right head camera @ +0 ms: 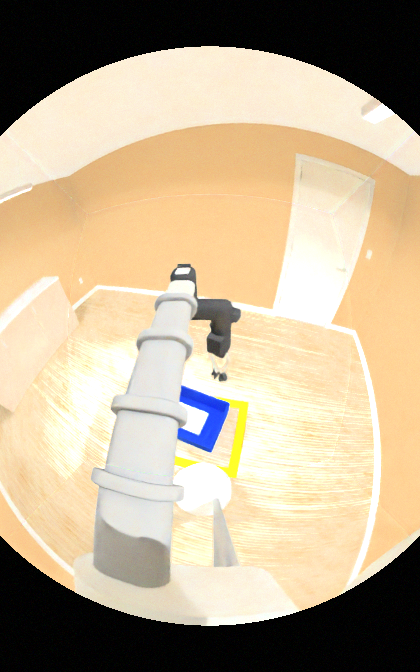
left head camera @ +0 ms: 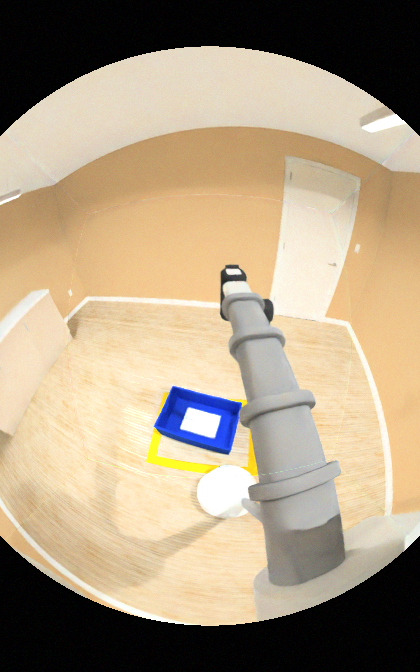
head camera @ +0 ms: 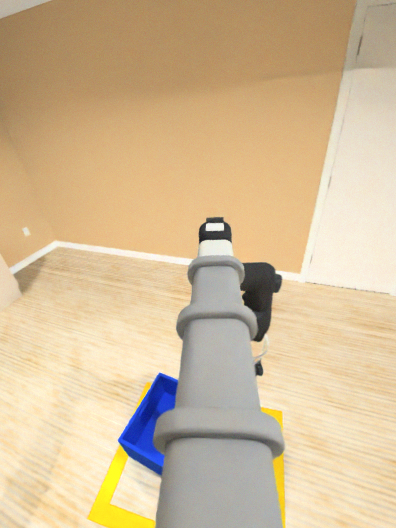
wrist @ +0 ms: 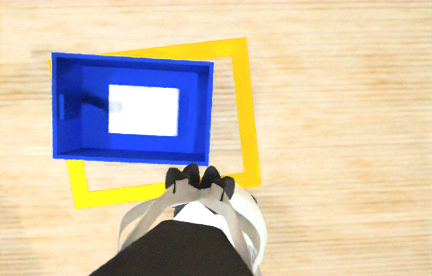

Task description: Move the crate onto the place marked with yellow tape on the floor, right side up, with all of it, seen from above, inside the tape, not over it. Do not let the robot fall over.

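Frame: origin at the robot's base, x up, y back, z right, level; millimetres.
Where they show: gripper, fingertip midpoint: [wrist: 200, 178].
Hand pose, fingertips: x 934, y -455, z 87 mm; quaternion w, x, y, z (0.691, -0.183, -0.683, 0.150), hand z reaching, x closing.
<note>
After its pixels a point has its place.
The blue crate [head camera: 142, 452] {y -478, x 193, z -370 mm} [left head camera: 175, 415] [right head camera: 215, 425] [wrist: 192, 115] {y -514, x -9, z 42 mm} stands right side up on the floor with a white rectangle on its inside bottom. It is turned slightly against the yellow tape outline [head camera: 115, 470] {y -452, x -27, z -558 mm} [left head camera: 180, 465] [right head camera: 240, 435] [wrist: 246, 120] {y -415, x -27, z 275 mm}. In the wrist view it covers the tape's upper left corner and part of the left and upper strips, and its left end sticks out past the left strip. My gripper [right head camera: 219, 375] [wrist: 200, 178] {y -455, x 934, z 87 mm} is shut and empty, above the floor beside the crate's long side. The arm hides part of the crate in the head and right head views.
My extended arm [head camera: 215, 375] {y -198, x 1357, z 0 mm} [left head camera: 285, 390] [right head camera: 150, 370] reaches over the tape area. My round white base [left head camera: 225, 490] [right head camera: 202, 487] is close to the near tape strip. A pale cabinet [left head camera: 30, 360] [right head camera: 40, 340] stands at the left; a white door [left head camera: 305, 250] [right head camera: 320, 240] is in the far wall.
</note>
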